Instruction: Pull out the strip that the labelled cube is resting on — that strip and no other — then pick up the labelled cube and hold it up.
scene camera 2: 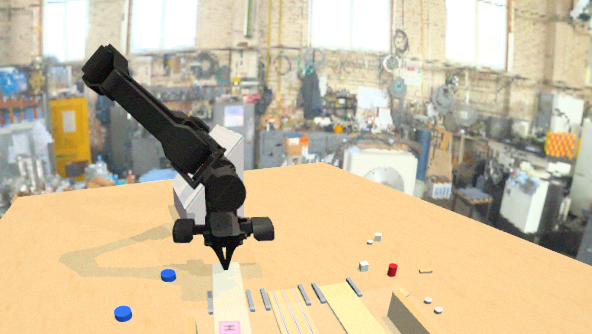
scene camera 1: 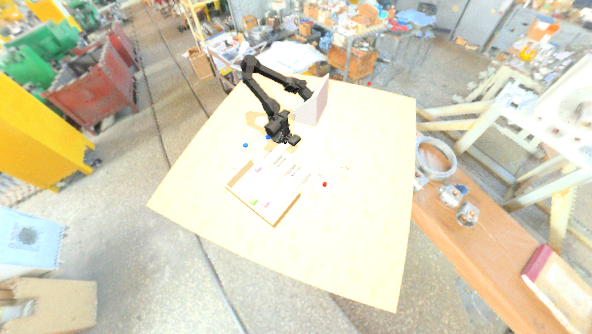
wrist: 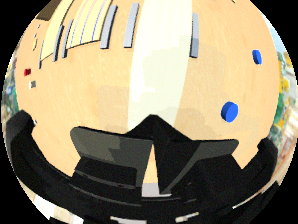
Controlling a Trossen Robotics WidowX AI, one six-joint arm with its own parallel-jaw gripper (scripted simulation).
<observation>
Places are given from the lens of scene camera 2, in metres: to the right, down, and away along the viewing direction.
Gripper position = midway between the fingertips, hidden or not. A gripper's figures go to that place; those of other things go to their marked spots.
my gripper (scene camera 2: pixel 225 269): -0.14, 0.20, 0.62
pale strip (scene camera 2: pixel 228 291): -0.12, 0.22, 0.55
</observation>
